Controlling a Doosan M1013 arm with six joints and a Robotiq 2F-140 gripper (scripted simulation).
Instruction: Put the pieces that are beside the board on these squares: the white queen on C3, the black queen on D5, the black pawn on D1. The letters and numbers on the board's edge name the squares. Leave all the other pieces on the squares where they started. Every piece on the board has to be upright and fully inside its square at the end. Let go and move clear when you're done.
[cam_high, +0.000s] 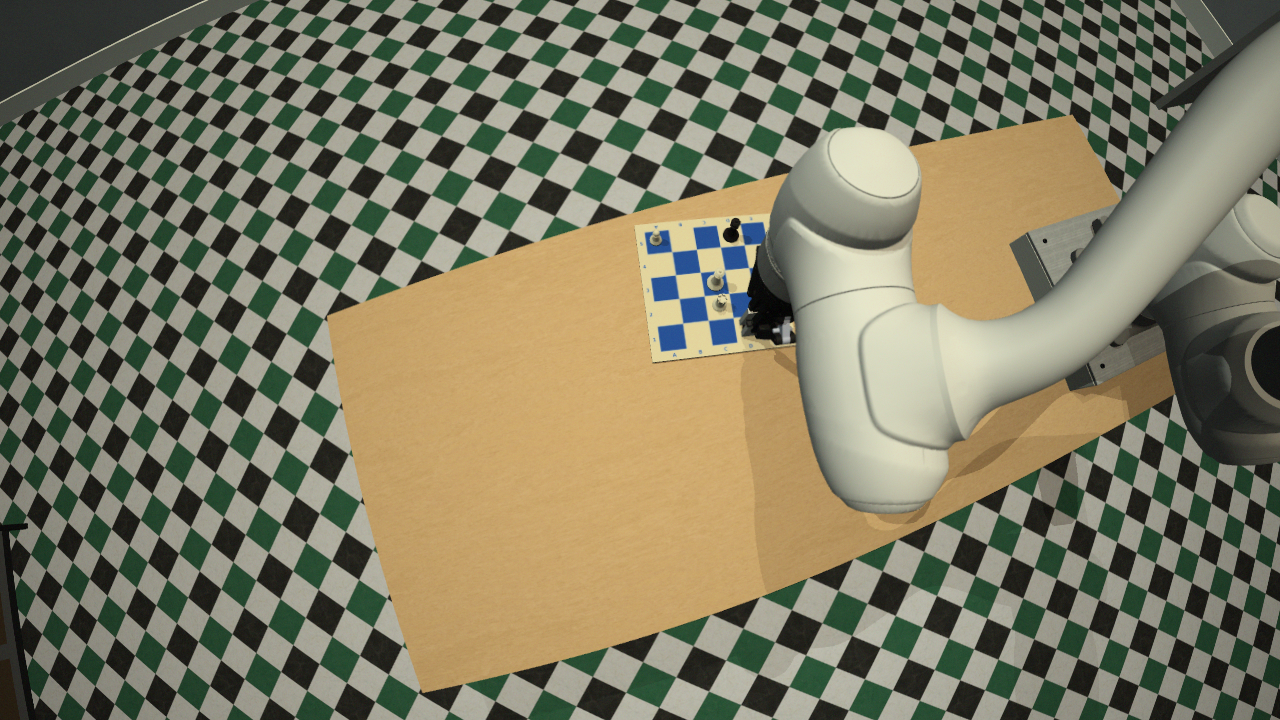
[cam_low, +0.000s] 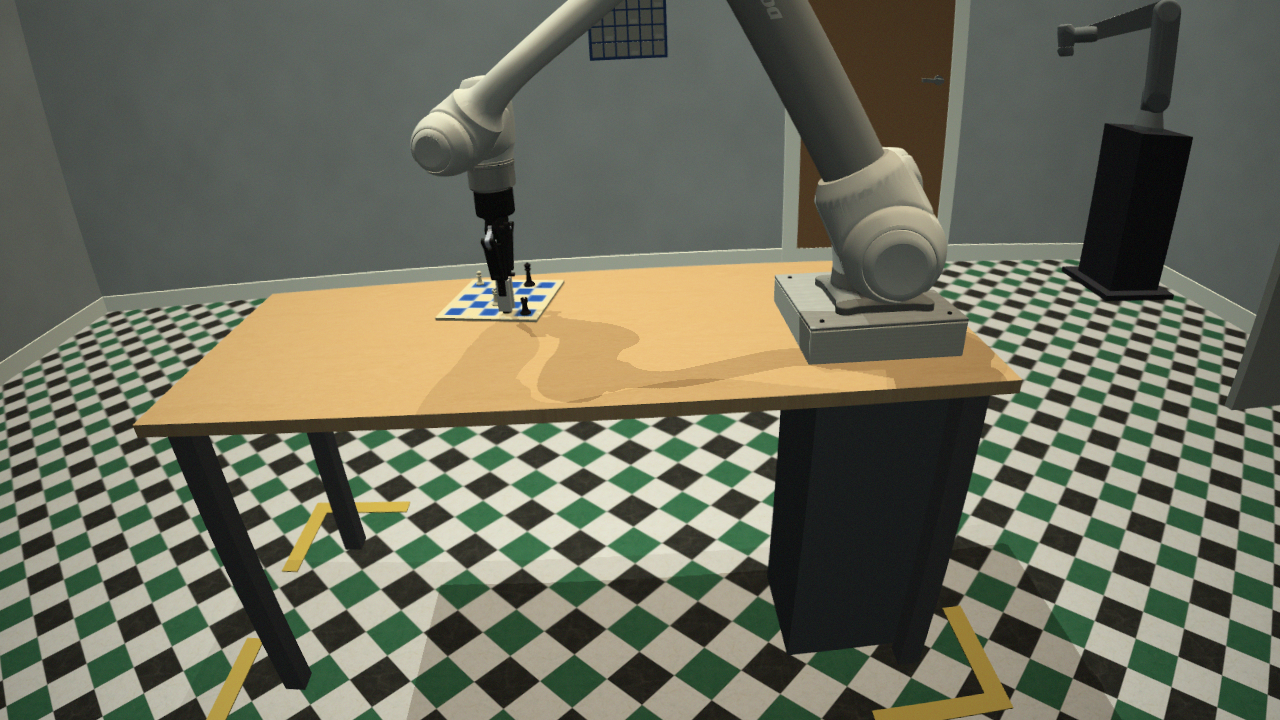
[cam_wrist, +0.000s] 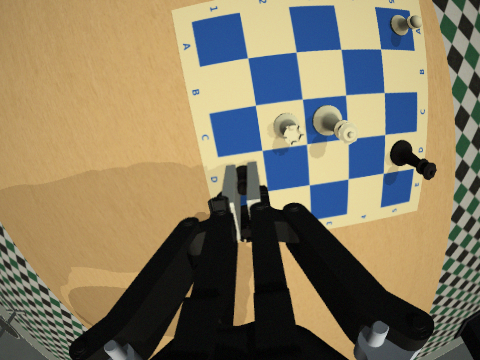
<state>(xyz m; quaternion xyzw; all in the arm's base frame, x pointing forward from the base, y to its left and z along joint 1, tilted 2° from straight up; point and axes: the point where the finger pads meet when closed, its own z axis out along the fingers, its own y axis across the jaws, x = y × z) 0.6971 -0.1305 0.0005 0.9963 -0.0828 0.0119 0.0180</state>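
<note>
Right now my hand is 30 mm above the black pawn. The rest, counted from my hand: white queen 20 mm ahead, 80 mm to the right, 10 mm below; then cream board 20 mm ahead, 80 mm to the right, 40 mm below; then black queen 30 mm behind, 150 mm to the right, 10 mm below.
</note>
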